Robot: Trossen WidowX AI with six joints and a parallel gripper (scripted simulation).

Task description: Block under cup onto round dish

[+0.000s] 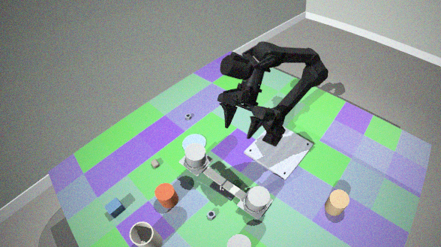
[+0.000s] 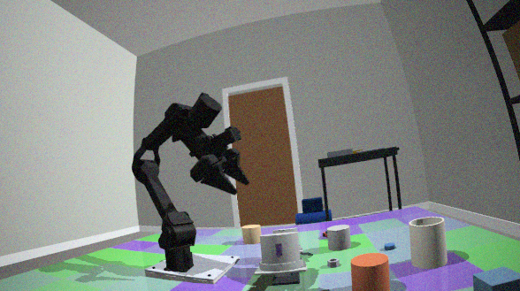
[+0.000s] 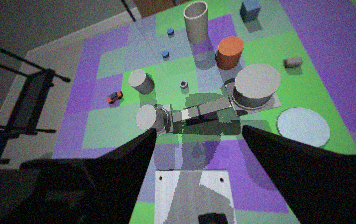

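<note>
Right now my gripper tip is 9 cm short of the pale teal block, 13 cm to the right of it and 18 cm above it. The rest, counted from my gripper tip: orange cylinder 26 cm ahead, 14 cm to the right, 19 cm below; then pale blue round dish 2 cm behind, 24 cm to the right, 22 cm below; then grey cup 8 cm ahead, 14 cm to the right, 11 cm below.
</note>
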